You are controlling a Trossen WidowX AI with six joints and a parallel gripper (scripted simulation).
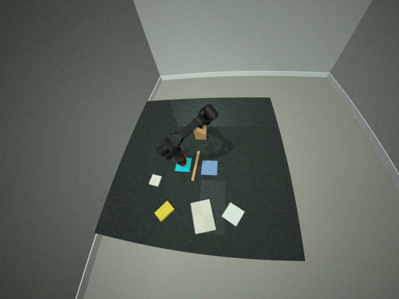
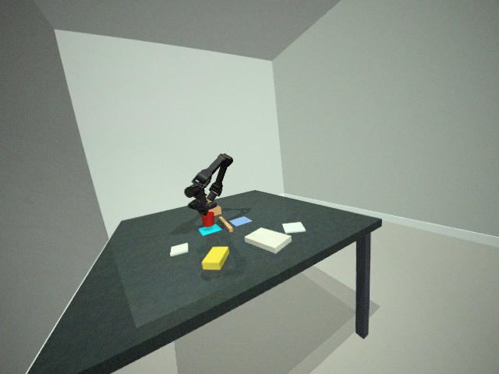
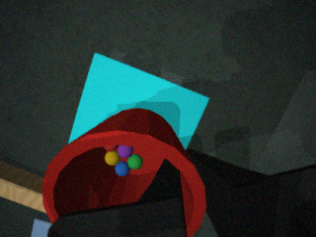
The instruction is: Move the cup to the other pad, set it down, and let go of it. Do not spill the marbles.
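My gripper tip is now 30 mm short of the cup and 10 mm to the right of it. The rest, counted from my gripper tip: wooden bar 110 mm to the left, 60 mm below, 40 mm ahead; cyan pad 70 mm below, 30 mm ahead, 10 mm to the left; yellow block 360 mm ahead, 70 mm to the right, 50 mm below.
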